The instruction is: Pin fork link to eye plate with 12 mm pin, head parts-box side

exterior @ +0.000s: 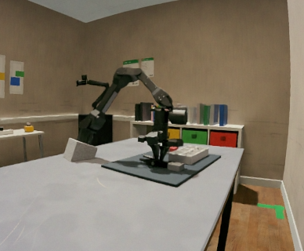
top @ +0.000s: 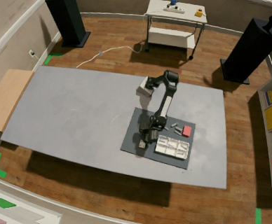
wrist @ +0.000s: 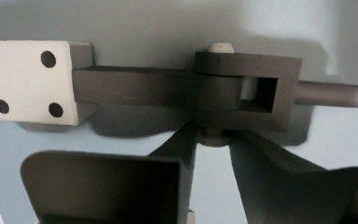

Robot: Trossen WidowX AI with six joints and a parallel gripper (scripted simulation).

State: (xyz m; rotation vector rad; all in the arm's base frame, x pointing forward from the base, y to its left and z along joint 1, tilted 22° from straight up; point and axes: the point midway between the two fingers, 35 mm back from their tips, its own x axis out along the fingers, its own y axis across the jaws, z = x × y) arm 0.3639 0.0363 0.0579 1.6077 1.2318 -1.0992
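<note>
Right now my hand is 30 mm above the headed pin and 20 mm to the left of it. Also, from my hand: eye plate (30 mm to the right, 30 mm below, 10 mm ahead); mat (70 mm to the left, 50 mm below, 10 mm ahead); fork link (30 mm below, 30 mm behind, 20 mm to the right).
</note>
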